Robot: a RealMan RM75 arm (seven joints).
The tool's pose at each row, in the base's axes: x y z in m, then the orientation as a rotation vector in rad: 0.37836 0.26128 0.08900 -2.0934 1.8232 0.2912; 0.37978 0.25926 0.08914 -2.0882 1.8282 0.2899; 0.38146 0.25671 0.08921 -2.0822 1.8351 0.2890; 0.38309 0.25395 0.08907 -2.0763 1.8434 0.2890; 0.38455 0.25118 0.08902 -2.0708 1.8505 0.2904; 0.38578 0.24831 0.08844 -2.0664 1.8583 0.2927; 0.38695 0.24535 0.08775 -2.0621 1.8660 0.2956; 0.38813 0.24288 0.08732 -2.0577 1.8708 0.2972; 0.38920 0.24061 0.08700 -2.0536 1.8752 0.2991; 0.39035 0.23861 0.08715 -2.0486 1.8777 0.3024; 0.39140 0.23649 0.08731 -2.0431 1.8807 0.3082; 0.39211 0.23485 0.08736 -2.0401 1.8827 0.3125; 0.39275 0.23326 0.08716 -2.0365 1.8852 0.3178; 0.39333 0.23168 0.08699 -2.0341 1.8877 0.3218; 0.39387 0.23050 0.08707 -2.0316 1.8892 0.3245; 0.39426 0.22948 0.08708 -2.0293 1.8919 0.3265
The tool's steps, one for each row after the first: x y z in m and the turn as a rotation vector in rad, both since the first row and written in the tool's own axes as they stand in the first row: 0.00201 -0.00119 -0.00081 0.0021 0.0005 0.0047; 0.00457 -0.00257 -0.00175 0.0038 0.0013 0.0109; 0.00739 -0.00385 -0.00258 0.0044 0.0025 0.0180; 0.01016 -0.00497 -0.00350 0.0044 0.0027 0.0245; 0.01319 -0.00579 -0.00400 0.0031 0.0034 0.0310; 0.01633 -0.00653 -0.00444 0.0014 0.0038 0.0375; 0.01893 -0.00736 -0.00492 0.0014 0.0033 0.0422; 0.02129 -0.00812 -0.00543 0.0013 0.0027 0.0466; 0.02324 -0.00905 -0.00626 0.0017 0.0000 0.0504; 0.02527 -0.00987 -0.00716 0.0009 -0.0039 0.0551; 0.02686 -0.01039 -0.00779 -0.0003 -0.0063 0.0580; 0.02849 -0.01082 -0.00818 -0.0019 -0.0092 0.0616; 0.03008 -0.01119 -0.00860 -0.0035 -0.0109 0.0645; 0.03121 -0.01160 -0.00909 -0.0040 -0.0126 0.0667; 0.03220 -0.01188 -0.00947 -0.0047 -0.0133 0.0694
